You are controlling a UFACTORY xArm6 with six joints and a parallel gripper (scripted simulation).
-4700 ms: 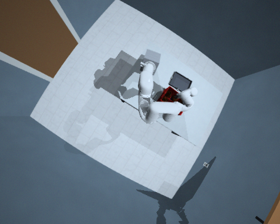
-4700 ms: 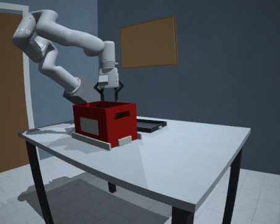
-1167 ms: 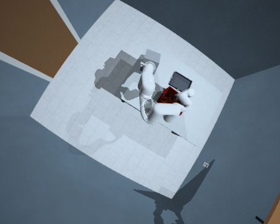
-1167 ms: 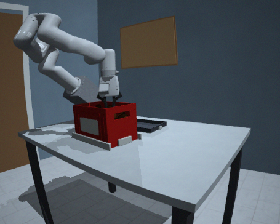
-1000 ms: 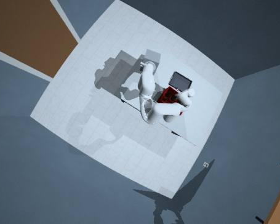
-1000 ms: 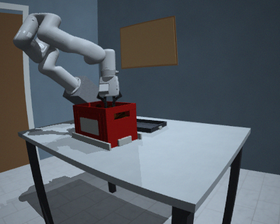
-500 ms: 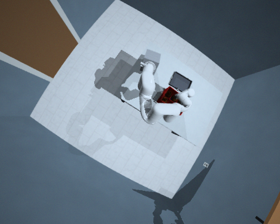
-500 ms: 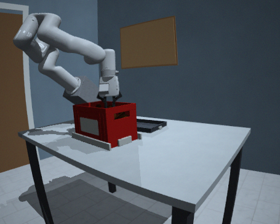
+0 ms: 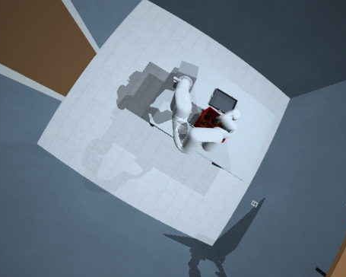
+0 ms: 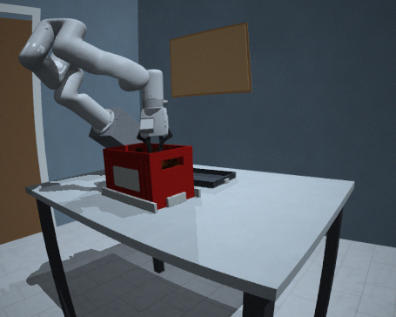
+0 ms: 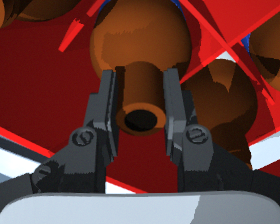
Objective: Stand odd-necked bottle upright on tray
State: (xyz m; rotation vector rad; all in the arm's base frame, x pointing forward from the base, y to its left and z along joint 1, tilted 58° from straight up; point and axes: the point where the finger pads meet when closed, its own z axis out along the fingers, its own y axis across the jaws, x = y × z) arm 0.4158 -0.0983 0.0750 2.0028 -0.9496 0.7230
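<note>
Right now the red crate is 70 mm below my hand, 40 mm to the right of it and 10 mm behind it. From my hand the other things lie so: glass bottle: 90 mm behind, 70 mm below, 10 mm to the left; then dark tray: 240 mm to the left, 150 mm below, 30 mm ahead.
</note>
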